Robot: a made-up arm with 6 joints.
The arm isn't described. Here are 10 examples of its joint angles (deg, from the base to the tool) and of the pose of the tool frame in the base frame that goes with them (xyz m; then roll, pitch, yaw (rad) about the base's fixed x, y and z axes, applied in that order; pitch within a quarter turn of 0, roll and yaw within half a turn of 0).
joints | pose
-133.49 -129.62 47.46 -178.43 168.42 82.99 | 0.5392 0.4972 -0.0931 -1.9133 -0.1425 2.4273
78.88 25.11 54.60 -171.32 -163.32 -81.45 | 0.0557 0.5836 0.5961 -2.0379 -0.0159 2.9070
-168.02 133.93 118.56 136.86 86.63 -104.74 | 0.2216 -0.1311 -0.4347 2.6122 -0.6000 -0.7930
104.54 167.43 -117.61 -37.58 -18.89 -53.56 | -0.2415 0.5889 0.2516 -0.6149 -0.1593 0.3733
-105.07 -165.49 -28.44 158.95 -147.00 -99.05 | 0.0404 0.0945 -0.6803 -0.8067 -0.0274 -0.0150
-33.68 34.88 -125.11 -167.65 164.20 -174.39 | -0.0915 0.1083 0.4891 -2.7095 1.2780 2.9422
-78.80 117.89 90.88 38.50 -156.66 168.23 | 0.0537 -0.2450 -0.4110 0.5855 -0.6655 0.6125
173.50 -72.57 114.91 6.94 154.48 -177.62 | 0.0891 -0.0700 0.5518 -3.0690 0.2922 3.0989
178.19 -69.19 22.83 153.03 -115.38 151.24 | 0.6684 0.0035 0.7749 -0.4687 1.2434 2.1769
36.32 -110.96 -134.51 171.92 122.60 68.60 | 0.0166 0.1010 -0.0414 0.1741 -0.0697 -1.2488
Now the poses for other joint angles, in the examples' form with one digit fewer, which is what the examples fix.
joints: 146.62 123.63 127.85 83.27 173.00 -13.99
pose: -0.043 -0.058 -0.192 -1.231 -0.159 1.061
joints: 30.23 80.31 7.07 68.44 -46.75 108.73
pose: 1.010 0.504 0.329 -0.298 -1.253 -3.091
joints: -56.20 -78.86 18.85 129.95 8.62 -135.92
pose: -0.548 0.946 0.618 0.103 -1.145 -1.220
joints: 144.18 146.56 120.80 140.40 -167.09 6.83
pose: 0.103 -0.104 -0.184 -1.278 -0.719 0.603
